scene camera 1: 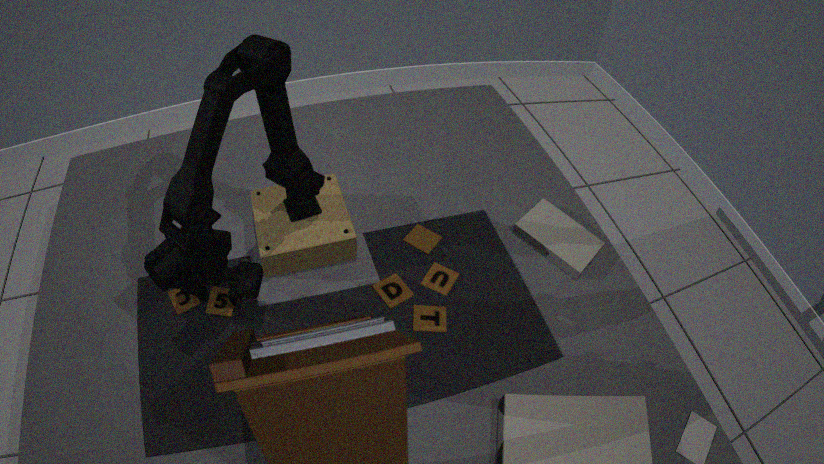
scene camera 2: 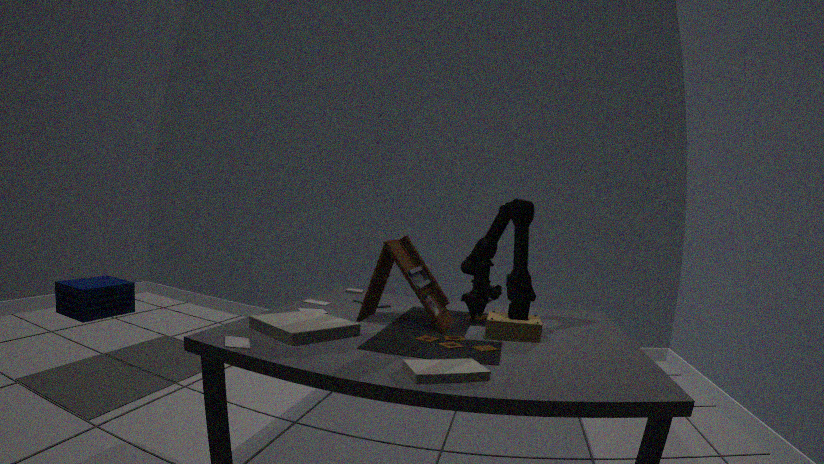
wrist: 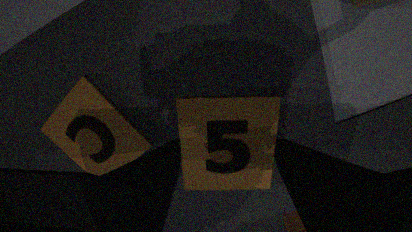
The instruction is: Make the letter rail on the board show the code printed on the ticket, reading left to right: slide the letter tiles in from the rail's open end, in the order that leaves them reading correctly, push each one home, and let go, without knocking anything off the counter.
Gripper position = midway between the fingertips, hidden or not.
The gripper [scene camera 1: 221,302] carries a letter tile [wrist: 227,142]. Further things: a pale slab [scene camera 1: 569,245], a letter tile [wrist: 89,127] and a wooden board [scene camera 1: 344,387].
The pale slab shows as well in scene camera 2 [scene camera 2: 422,372]. The gripper also shows in scene camera 2 [scene camera 2: 476,318] and in the wrist view [wrist: 227,146]. The wooden board is seen too in scene camera 2 [scene camera 2: 402,251]. The wrist view misses the pale slab: it is out of frame.
